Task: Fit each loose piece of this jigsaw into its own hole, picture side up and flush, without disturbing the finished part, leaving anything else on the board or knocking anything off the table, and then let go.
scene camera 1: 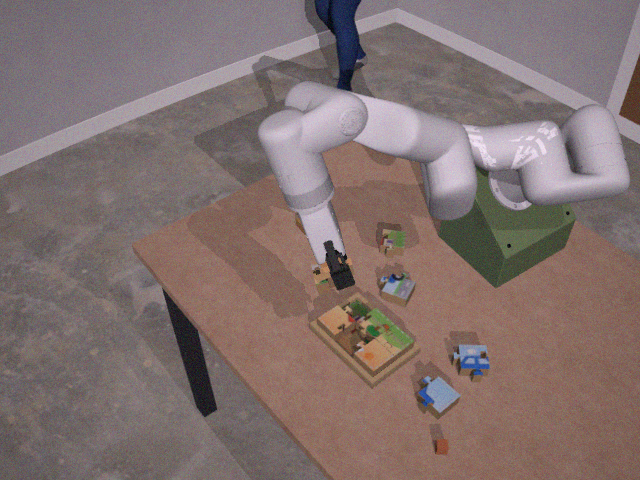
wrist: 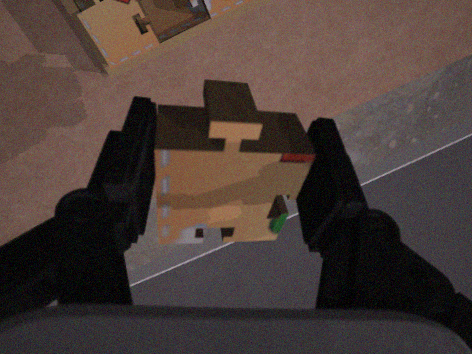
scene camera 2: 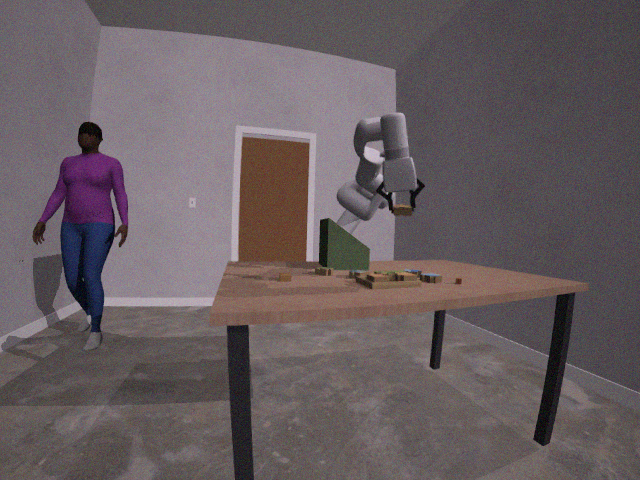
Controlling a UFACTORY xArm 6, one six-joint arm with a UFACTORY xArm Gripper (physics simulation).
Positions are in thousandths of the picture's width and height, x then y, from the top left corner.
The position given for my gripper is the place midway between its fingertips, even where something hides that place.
My gripper shows in scene camera 1 (535,570), in the wrist view (490,386) and in scene camera 2 (629,441).
